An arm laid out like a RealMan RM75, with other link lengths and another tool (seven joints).
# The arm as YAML. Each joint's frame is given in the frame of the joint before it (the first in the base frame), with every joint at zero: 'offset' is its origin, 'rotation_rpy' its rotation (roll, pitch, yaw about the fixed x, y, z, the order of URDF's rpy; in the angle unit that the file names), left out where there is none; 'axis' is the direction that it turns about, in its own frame. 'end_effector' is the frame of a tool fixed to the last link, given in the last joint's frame.
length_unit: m
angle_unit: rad
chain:
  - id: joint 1
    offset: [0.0, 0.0, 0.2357]
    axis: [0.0, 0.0, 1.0]
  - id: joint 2
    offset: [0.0, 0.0, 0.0]
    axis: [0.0, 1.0, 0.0]
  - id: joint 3
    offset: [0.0, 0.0, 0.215]
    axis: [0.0, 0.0, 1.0]
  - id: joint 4
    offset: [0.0, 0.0, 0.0]
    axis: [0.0, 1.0, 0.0]
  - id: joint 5
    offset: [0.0, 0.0, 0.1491]
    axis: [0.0, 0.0, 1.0]
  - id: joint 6
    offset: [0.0, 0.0, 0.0]
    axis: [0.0, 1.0, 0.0]
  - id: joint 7
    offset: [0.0, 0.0, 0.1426]
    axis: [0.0, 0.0, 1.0]
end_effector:
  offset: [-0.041, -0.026, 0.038]
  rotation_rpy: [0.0, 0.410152, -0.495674]
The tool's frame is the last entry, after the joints.
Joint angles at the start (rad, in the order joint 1, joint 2, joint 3, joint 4, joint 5, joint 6, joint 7): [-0.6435 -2.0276 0.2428 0.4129 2.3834 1.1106 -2.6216]
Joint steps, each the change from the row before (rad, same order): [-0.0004 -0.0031 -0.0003 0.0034 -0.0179 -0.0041 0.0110]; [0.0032 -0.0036 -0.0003 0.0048 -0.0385 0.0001 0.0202]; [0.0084 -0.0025 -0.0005 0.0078 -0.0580 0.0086 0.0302]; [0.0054 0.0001 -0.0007 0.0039 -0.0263 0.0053 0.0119]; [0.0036 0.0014 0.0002 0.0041 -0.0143 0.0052 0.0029]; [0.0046 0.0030 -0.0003 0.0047 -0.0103 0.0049 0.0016]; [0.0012 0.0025 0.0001 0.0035 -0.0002 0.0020 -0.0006]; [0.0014 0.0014 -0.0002 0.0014 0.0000 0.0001 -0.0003]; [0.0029 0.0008 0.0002 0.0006 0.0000 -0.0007 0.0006]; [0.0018 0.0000 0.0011 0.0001 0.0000 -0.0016 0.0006]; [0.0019 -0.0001 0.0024 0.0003 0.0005 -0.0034 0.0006]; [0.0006 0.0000 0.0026 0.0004 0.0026 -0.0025 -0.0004]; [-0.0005 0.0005 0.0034 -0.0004 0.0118 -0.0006 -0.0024]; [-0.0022 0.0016 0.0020 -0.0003 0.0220 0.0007 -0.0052]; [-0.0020 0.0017 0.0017 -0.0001 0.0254 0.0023 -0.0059]
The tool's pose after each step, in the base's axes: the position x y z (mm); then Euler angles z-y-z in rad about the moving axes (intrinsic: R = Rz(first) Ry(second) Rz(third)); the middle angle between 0 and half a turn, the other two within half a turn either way. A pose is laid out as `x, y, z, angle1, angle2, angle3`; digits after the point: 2 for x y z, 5 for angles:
-265.47, 291.22, -39.10, 1.95447, 2.18613, 2.45528
-262.75, 295.42, -37.29, 1.92746, 2.16261, 2.42755
-259.26, 300.53, -33.22, 1.88756, 2.12790, 2.38675
-258.22, 302.56, -30.67, 1.87202, 2.11104, 2.36812
-257.79, 303.70, -28.46, 1.86424, 2.10169, 2.35708
-258.46, 304.45, -25.74, 1.86070, 2.09247, 2.35043
-259.27, 304.81, -24.15, 1.86138, 2.08897, 2.35274
-260.07, 304.84, -23.31, 1.86339, 2.08674, 2.35412
-261.31, 304.33, -22.87, 1.86703, 2.08511, 2.35599
-262.14, 303.92, -22.88, 1.87002, 2.08444, 2.35816
-263.33, 303.50, -22.97, 1.87483, 2.08351, 2.36277
-264.18, 303.09, -23.21, 1.87887, 2.08446, 2.36855
-265.31, 301.59, -24.25, 1.88522, 2.09262, 2.38155
-266.93, 299.43, -25.48, 1.89528, 2.10572, 2.40188
-268.78, 296.71, -26.81, 1.90679, 2.12108, 2.42474

